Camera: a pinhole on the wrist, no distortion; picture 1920 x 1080 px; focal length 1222.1 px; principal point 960.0 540.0 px. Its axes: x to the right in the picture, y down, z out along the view. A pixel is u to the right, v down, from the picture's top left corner.
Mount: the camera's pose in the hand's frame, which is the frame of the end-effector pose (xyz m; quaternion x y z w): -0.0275 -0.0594 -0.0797 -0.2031 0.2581 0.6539 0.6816
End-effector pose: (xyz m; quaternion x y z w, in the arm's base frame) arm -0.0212 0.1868 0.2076 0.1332 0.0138 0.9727 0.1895
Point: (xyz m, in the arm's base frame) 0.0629 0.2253 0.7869
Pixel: 124.6 382.2
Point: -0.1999 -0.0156 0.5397
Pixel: 1075.0 171.0
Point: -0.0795 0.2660 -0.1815
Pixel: behind the camera
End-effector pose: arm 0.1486 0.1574 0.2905 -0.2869 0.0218 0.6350 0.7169
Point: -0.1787 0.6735 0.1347
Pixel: outside the picture
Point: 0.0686 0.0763 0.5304
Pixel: outside the picture
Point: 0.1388 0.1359 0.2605
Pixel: 1412.0 398.7
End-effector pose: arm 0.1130 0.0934 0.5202 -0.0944 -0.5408 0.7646 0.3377
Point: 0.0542 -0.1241 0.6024
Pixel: 276.9 840.5
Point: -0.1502 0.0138 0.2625
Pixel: 1633.2 285.3
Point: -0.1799 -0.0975 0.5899
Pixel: 597.9 219.0
